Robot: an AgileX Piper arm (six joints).
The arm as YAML. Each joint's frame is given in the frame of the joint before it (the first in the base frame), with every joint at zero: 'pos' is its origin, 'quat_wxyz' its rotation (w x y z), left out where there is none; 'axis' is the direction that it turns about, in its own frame. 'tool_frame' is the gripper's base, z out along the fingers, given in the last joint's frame.
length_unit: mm
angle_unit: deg
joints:
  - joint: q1
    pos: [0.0, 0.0, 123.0]
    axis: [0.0, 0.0, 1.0]
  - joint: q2
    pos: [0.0, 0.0, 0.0]
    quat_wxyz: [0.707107, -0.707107, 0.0, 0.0]
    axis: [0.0, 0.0, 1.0]
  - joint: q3
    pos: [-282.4, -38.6, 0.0]
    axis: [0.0, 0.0, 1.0]
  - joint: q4
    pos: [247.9, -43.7, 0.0]
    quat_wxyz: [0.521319, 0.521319, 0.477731, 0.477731]
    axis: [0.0, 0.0, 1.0]
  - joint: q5
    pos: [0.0, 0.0, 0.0]
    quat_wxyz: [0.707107, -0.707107, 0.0, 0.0]
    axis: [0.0, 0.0, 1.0]
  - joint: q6
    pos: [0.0, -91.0, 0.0]
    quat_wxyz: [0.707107, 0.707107, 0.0, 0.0]
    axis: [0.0, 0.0, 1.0]
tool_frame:
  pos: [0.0, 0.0, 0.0]
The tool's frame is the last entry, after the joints.
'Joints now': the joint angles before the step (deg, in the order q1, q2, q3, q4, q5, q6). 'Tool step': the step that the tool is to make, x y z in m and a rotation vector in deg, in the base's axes. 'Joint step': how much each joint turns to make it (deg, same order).
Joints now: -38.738 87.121 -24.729 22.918 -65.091 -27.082
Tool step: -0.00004 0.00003 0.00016 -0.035 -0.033 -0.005
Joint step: 0.002 -0.027 0.000 0.002 -0.022 -0.001
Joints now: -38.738 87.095 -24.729 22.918 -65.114 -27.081
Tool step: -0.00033 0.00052 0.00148 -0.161 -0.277 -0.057
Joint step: 0.094 -0.336 0.001 0.174 0.000 -0.050
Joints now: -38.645 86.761 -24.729 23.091 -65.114 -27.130
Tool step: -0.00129 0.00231 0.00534 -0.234 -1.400 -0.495
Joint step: 0.603 -1.270 0.000 1.314 0.010 -0.049
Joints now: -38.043 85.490 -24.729 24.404 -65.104 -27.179
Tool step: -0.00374 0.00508 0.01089 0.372 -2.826 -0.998
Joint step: 1.194 -3.058 0.000 3.020 1.089 -0.152
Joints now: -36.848 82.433 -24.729 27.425 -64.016 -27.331
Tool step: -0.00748 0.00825 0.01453 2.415 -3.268 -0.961
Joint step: 1.530 -5.364 0.000 4.869 4.275 -0.990
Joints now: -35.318 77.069 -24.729 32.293 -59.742 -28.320
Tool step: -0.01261 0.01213 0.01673 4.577 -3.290 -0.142
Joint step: 1.485 -7.859 0.001 6.807 7.857 -2.811
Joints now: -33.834 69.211 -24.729 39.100 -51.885 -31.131
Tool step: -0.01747 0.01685 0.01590 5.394 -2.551 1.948
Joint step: 0.975 -9.797 0.189 8.211 10.466 -5.636
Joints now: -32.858 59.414 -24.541 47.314 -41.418 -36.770
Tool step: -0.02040 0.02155 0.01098 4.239 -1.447 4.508
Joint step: 0.384 -10.684 0.825 9.407 11.149 -8.823
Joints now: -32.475 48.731 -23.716 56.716 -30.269 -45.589
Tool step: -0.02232 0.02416 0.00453 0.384 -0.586 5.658
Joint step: 0.050 -10.981 1.990 9.473 9.099 -11.458
